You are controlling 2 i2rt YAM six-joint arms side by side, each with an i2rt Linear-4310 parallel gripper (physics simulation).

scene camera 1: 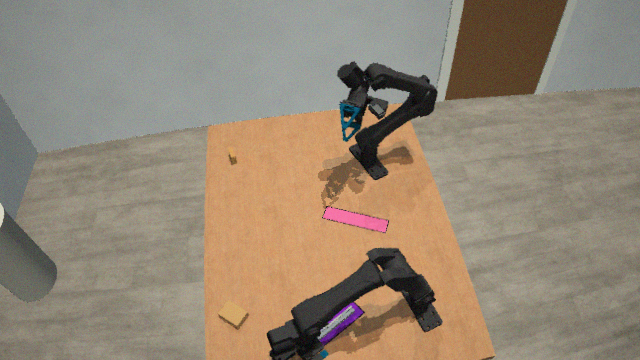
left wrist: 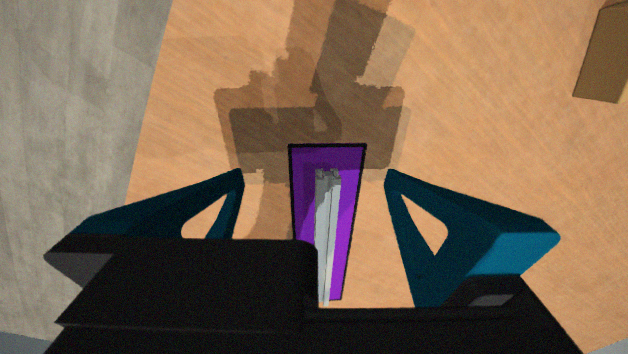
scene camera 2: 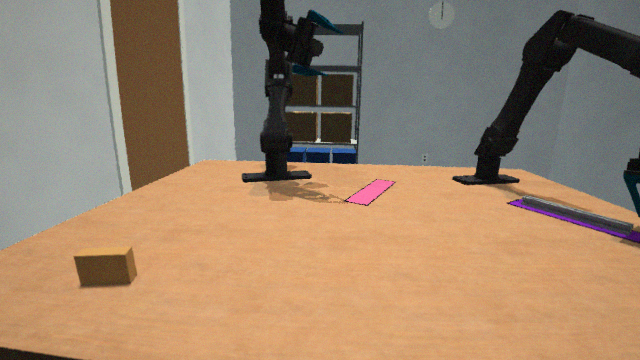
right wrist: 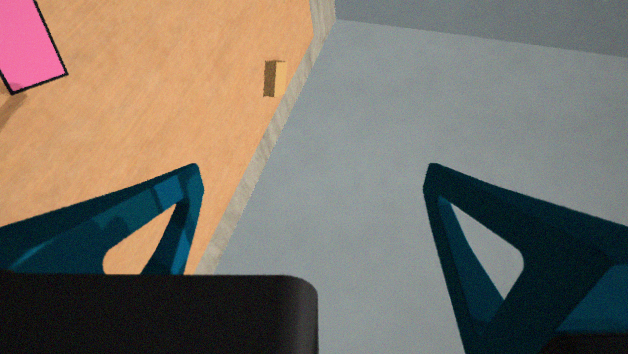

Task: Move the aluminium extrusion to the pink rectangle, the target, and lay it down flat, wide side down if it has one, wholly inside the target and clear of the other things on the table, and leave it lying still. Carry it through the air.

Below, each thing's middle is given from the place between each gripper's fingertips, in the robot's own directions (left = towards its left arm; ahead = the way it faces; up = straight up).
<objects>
Now: right hand 320 mm above the pink rectangle (scene camera 1: 334, 214), 110 mm to the right of it and 20 mm past it. The rest, counted from my right hand: purple rectangle (left wrist: 349, 158) 500 mm to the left, 320 mm below, 160 mm ahead; then aluminium extrusion (left wrist: 327, 183) 500 mm to the left, 310 mm below, 160 mm ahead.
Now: left hand 10 cm past the purple rectangle, 7 cm to the left of it and 4 cm above it. Round my left hand: pink rectangle 46 cm to the right, 28 cm behind, 4 cm below; aluminium extrusion 10 cm behind, 7 cm to the right, 3 cm below.
</objects>
